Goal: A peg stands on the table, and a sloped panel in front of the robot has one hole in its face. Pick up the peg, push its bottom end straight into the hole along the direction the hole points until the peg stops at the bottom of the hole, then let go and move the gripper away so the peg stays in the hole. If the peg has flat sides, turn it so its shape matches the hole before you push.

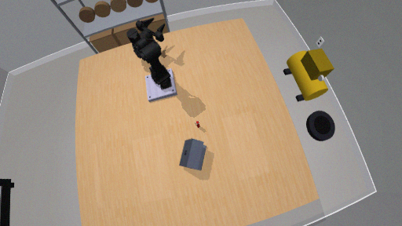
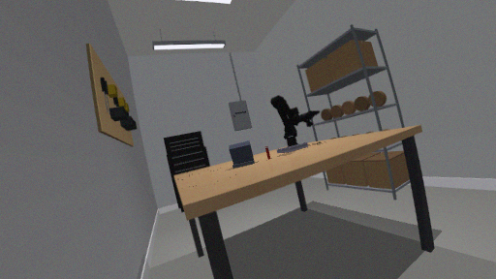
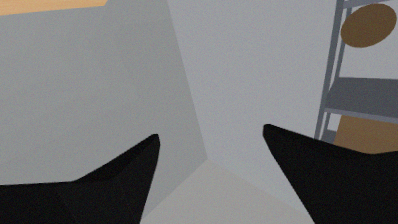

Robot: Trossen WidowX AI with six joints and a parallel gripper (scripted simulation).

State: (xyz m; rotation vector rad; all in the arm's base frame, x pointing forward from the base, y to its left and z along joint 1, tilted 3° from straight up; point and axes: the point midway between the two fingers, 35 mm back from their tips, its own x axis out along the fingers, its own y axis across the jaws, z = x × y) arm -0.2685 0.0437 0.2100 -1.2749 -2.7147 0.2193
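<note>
My gripper tip is 590 mm short of the red peg, 60 mm to the right of it and 190 mm above it. The rest, counted from my gripper tip: grey sloped panel 730 mm ahead, 10 mm to the right, 170 mm below.
</note>
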